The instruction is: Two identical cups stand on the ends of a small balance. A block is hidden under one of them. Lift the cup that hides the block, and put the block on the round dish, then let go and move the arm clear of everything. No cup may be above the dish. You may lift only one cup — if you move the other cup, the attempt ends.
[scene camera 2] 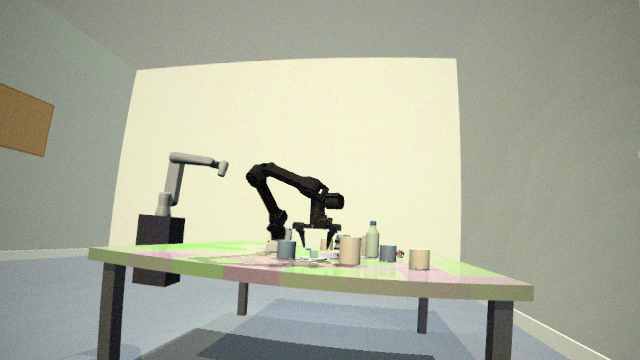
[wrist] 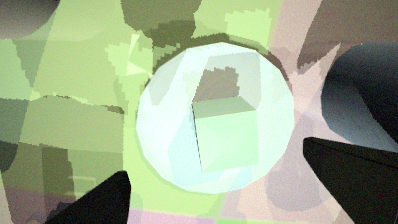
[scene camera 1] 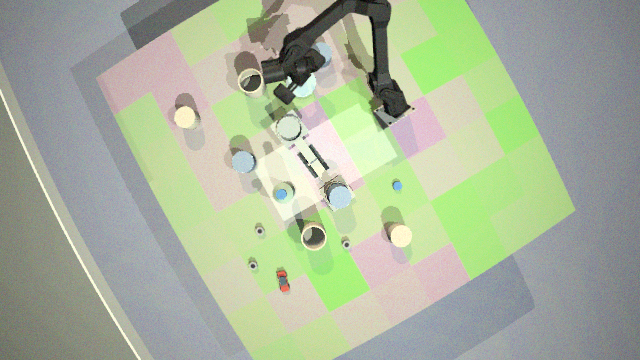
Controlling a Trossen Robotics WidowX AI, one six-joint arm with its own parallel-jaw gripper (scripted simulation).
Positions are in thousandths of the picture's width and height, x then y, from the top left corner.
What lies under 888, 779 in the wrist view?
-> My gripper.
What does my gripper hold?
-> Nothing.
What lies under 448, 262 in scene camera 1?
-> My gripper.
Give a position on a small balance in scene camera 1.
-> At 454, 360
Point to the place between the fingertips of my gripper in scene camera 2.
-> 493, 690
